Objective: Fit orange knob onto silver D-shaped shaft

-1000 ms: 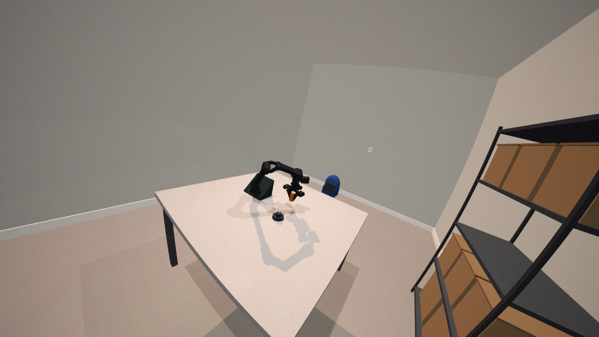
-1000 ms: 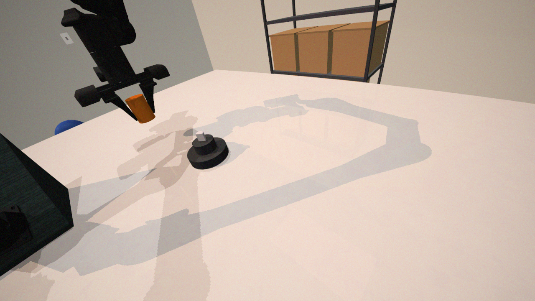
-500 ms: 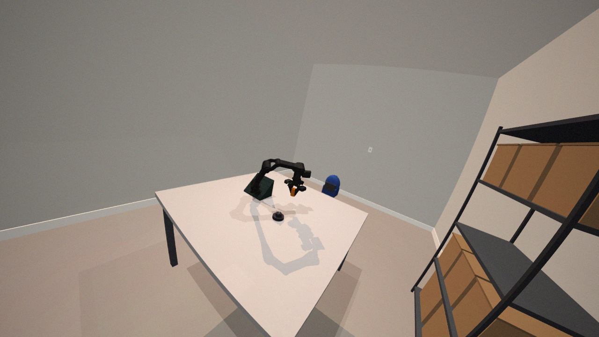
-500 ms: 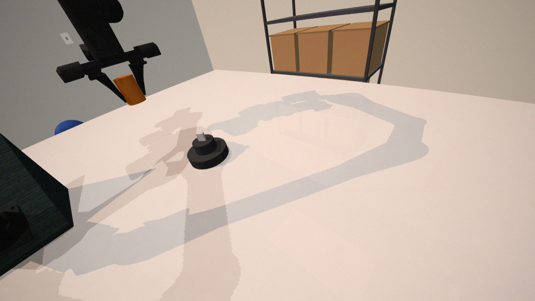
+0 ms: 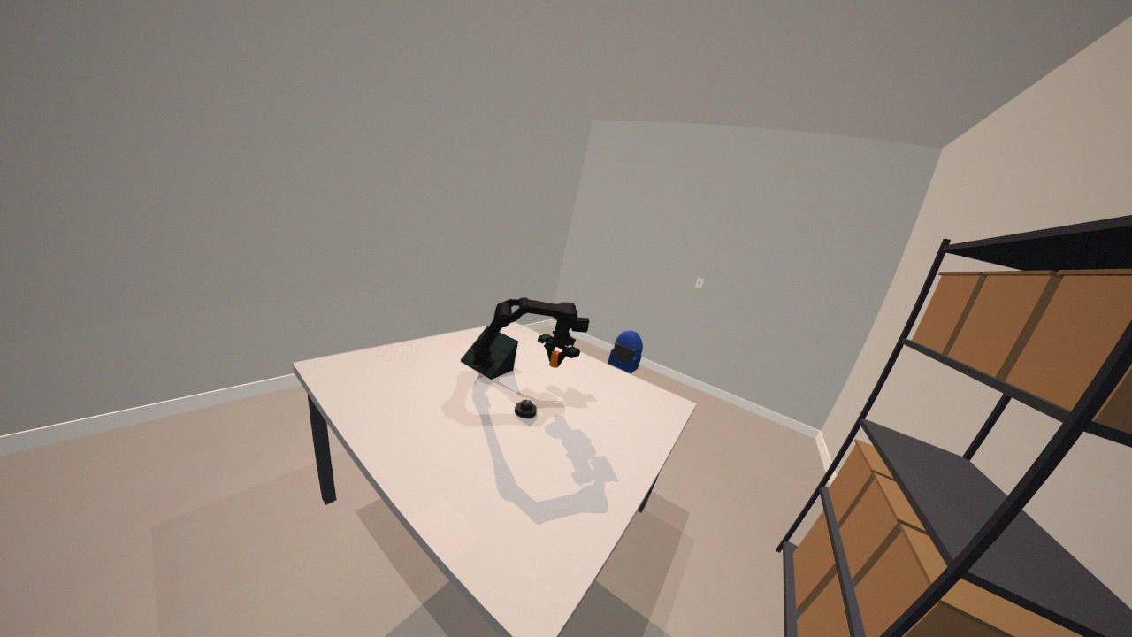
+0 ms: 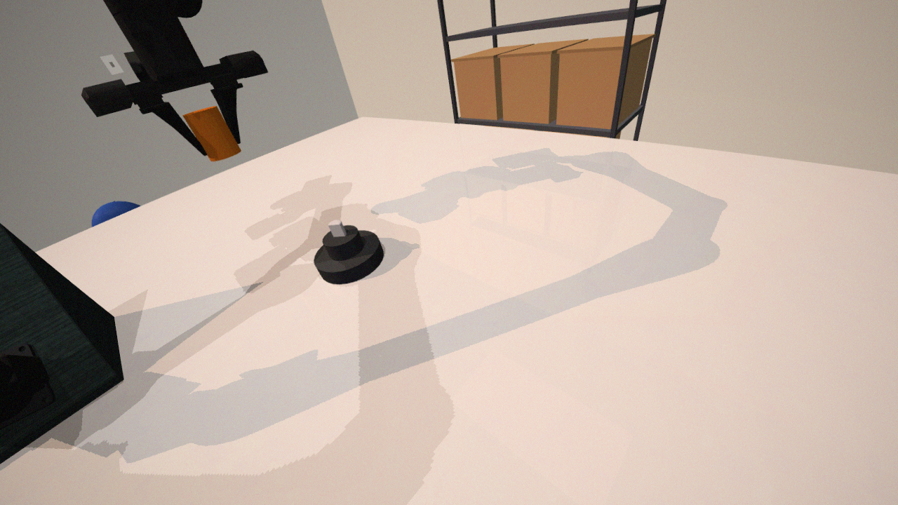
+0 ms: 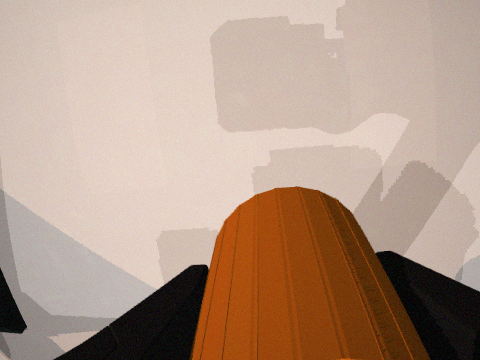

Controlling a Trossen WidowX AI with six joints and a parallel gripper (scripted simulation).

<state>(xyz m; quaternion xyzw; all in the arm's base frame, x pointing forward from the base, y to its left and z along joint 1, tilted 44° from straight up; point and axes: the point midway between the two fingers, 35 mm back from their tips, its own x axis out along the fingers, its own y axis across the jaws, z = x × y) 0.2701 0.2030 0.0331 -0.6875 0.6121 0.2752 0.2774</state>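
The round black pedestal lies 50 mm ahead of my gripper tip, 190 mm to the right of it and 110 mm below it. From my gripper tip the other things lie so: orange knob: 30 mm above.
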